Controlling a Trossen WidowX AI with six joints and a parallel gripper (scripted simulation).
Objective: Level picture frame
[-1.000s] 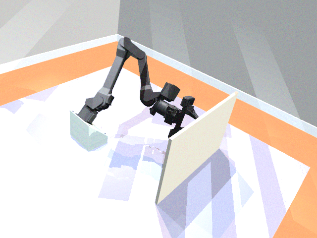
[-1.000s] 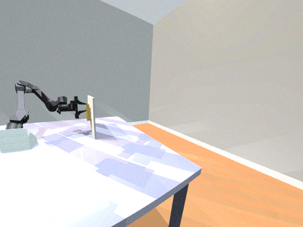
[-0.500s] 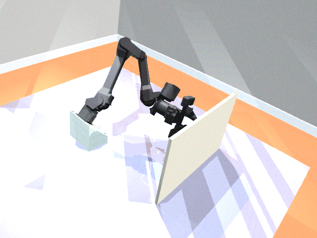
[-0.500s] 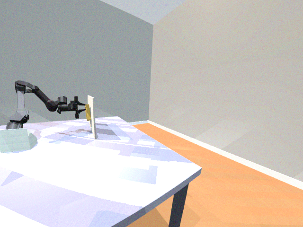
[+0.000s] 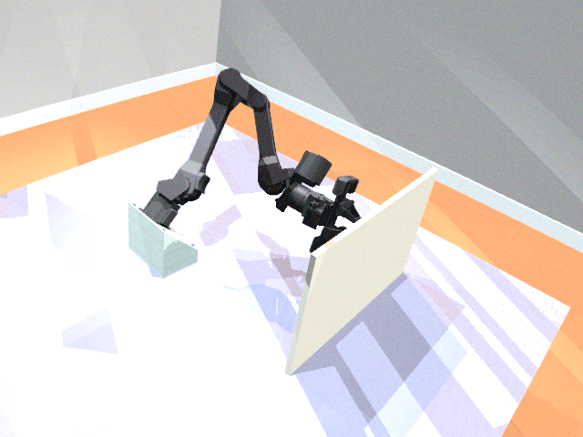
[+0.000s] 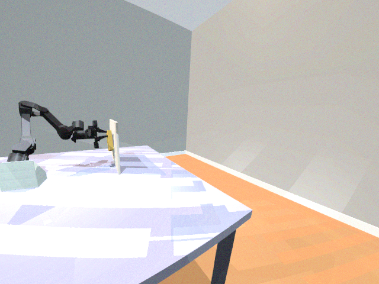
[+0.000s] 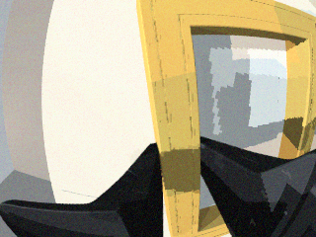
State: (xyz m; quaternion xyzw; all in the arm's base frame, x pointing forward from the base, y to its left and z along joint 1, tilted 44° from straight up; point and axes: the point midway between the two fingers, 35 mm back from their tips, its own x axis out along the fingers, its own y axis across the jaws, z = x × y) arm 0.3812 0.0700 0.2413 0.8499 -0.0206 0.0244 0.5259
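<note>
My gripper tip is now 10 mm short of the picture frame, 10 mm to the left of it and 50 mm above it. Also, from my gripper tip: cream wall panel: 20 mm ahead, 10 mm to the right, 60 mm below.
</note>
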